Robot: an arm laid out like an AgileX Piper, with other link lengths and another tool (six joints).
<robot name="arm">
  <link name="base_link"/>
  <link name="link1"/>
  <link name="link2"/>
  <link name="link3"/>
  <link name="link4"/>
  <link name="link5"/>
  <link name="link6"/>
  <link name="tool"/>
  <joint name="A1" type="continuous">
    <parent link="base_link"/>
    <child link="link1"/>
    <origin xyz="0 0 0.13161"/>
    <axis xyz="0 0 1"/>
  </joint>
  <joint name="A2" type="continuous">
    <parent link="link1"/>
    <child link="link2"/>
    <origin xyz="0 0 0" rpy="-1.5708 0 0"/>
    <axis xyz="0 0 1"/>
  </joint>
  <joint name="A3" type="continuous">
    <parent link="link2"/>
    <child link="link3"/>
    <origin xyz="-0.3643 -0.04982 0"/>
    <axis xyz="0 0 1"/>
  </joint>
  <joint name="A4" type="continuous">
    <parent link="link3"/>
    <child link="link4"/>
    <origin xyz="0.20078 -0.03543 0" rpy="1.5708 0 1.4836"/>
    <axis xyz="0 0 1"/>
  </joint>
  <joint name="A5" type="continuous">
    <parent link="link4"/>
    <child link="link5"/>
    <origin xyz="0 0 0" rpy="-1.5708 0 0"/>
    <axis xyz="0 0 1"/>
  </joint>
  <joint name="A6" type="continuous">
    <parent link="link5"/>
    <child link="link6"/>
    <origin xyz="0 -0.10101 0" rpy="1.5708 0 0"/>
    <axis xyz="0 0 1"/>
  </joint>
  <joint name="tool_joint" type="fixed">
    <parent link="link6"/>
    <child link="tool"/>
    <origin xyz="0.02 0.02 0.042" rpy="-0.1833 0 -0.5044"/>
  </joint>
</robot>
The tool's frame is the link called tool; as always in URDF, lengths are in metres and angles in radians. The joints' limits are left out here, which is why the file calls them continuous.
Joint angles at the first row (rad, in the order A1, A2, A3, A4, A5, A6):
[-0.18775, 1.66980, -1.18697, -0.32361, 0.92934, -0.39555]
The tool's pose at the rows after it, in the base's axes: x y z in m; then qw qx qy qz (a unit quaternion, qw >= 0):
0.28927 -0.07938 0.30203 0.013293 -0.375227 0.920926 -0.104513
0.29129 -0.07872 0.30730 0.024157 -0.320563 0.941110 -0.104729
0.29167 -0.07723 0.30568 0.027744 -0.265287 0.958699 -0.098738
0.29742 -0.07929 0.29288 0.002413 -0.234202 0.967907 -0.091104
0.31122 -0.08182 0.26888 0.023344 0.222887 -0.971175 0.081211
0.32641 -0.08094 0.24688 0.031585 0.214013 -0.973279 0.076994
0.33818 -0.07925 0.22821 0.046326 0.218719 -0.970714 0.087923
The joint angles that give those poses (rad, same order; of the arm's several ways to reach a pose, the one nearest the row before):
[-0.16895, 1.66983, -1.27199, -0.32010, 0.99513, -0.30399]
[-0.16893, 1.66985, -1.29909, -0.33076, 1.02692, -0.18802]
[-0.16894, 1.67546, -1.30139, -0.33786, 1.04826, -0.06934]
[-0.16894, 1.72181, -1.30736, -0.35379, 1.07729, -0.00001]
[-0.16893, 1.79844, -1.30735, -0.36302, 1.06452, 0.03788]
[-0.15993, 1.86455, -1.30737, -0.37324, 1.02768, 0.08561]
[-0.13727, 1.92115, -1.30733, -0.41798, 1.00481, 0.13142]

